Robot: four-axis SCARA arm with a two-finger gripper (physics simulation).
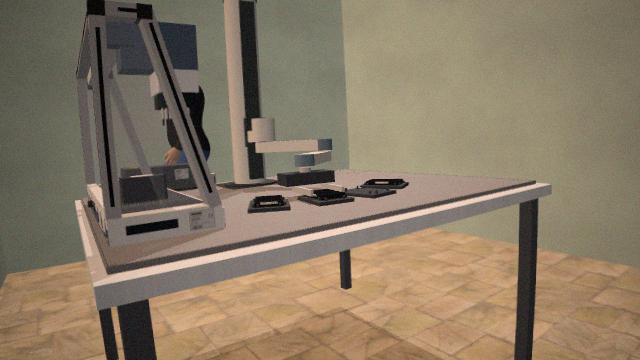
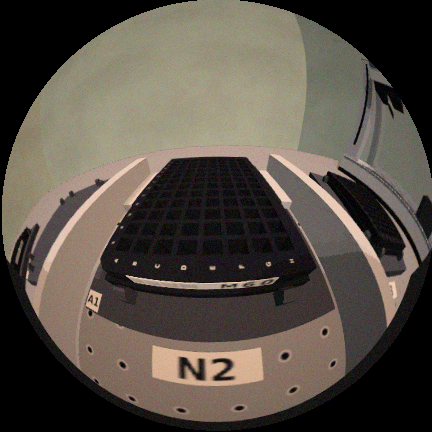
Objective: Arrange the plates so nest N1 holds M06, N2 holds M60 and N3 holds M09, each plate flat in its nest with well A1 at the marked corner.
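Places are measured from the arm's base along level axes (x ahead, y left, z up), in millimetres.
Where they show: gripper, fingertip midpoint: (image 1: 327,191) (image 2: 206,163); arm's base, origin of the base link: (image 1: 251,186).
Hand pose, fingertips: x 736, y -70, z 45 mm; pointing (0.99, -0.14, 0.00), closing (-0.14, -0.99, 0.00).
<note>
Things, the pixels of their top centre, and the offset from my fingertips. "pt": a spot on its surface instead.
- black plate M60, middle of its top: (image 2: 205,181) (image 1: 324,191) 3 mm left, 24 mm back, 4 mm down
- dark nest N2, middle of its top: (image 2: 205,189) (image 1: 324,193) 3 mm left, 23 mm back, 11 mm down
- nest's A1 tag, surface spot: (image 2: 93,300) pt 67 mm left, 92 mm back, 20 mm down
- neighbouring nest, middle of its top: (image 2: 368,205) (image 1: 268,199) 175 mm right, 63 mm back, 11 mm down
- bare nest with pegs, middle of its top: (image 2: 57,213) (image 1: 366,187) 175 mm left, 19 mm back, 11 mm down
- further black plate, middle of its top: (image 1: 384,180) 342 mm left, 104 mm back, 6 mm down
The black plate M60 (image 1: 326,193) (image 2: 212,215) is between the two long pale fingers of my gripper (image 1: 320,190) (image 2: 206,163), which is shut on it. The plate looks level, at or just above the dark nest N2 (image 1: 329,202) (image 2: 210,320); whether it rests fully cannot be told. Two nest posts show at its near edge. Its row letters run from A at left to H at right, with A on the side of the nest's A1 tag (image 2: 93,300). Another black plate (image 1: 269,201) (image 2: 370,215) sits in the neighbouring nest (image 1: 269,209); its name is unreadable.
A bare nest with pegs (image 1: 372,192) (image 2: 46,240) lies on the other side of N2, with a further black plate (image 1: 385,182) (image 2: 20,252) beyond it. A gantry machine (image 1: 102,125) stands at the table's left end. A person (image 1: 192,120) stands behind it.
</note>
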